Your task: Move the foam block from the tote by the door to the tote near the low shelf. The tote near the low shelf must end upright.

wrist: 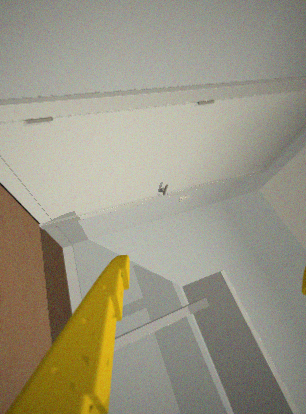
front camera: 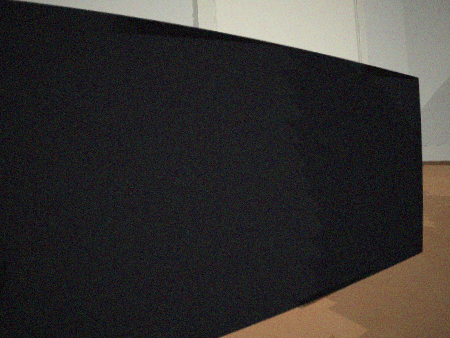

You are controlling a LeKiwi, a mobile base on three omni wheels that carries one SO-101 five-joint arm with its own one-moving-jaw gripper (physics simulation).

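Frame: origin at the arm's base, x back, y right, z up, level; millimetres.
Seen in the pictures: hand, its tool point: (wrist: 128,267).
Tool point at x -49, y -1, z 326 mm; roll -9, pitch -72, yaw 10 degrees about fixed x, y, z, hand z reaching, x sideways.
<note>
Pixels of each thing's top centre, then the offset from my tool point to it. "pt": a spot on its surface instead. Level surfaces: height alone.
- large black tote, centre of its top: (front camera: 170,115) dz -316, dx -230, dy -37 mm
- small handle, a spot on its surface: (wrist: 163,189) pt dz +510, dx -1143, dy +625 mm
- Brown floor, height of its surface: dz -416 mm
A large black tote (front camera: 210,165) fills most of the front camera view. Its near wall stands very close, with its right edge at the right of the view, and hides what is inside. My yellow gripper (wrist: 215,269) is open and empty in the wrist view. Its fixed jaw is at lower left and the tip of the moving jaw shows at the right edge. The gripper does not show in the front camera view. The foam block and the tote near the low shelf cannot be made out in either view.
A pale door (wrist: 130,155) with two hinges and a small handle (wrist: 163,189) lies beyond the jaws in the wrist view. Grey wall surfaces and bars lie below it. Brown floor (front camera: 420,290) (wrist: 20,300) shows right of the tote and at the wrist view's left.
</note>
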